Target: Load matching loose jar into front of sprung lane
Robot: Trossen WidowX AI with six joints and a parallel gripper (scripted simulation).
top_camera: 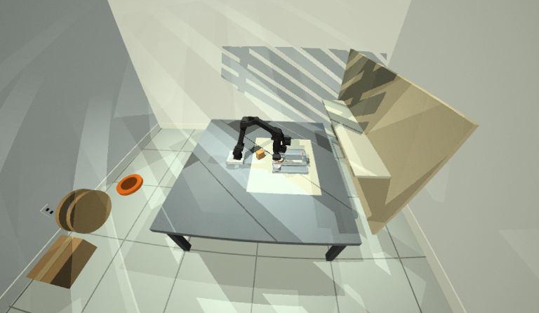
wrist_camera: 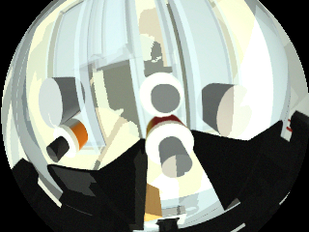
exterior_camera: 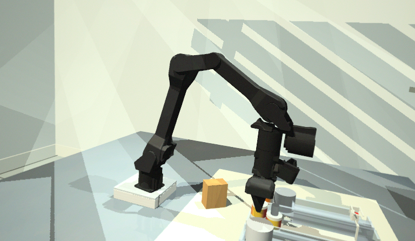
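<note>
Now: the orange-brown block 14 cm behind my gripper tip, 3 cm to the left of it and 2 cm below it. From my gripper tip the other things lie so: pusher plate: 14 cm ahead, 6 cm to the left.
</note>
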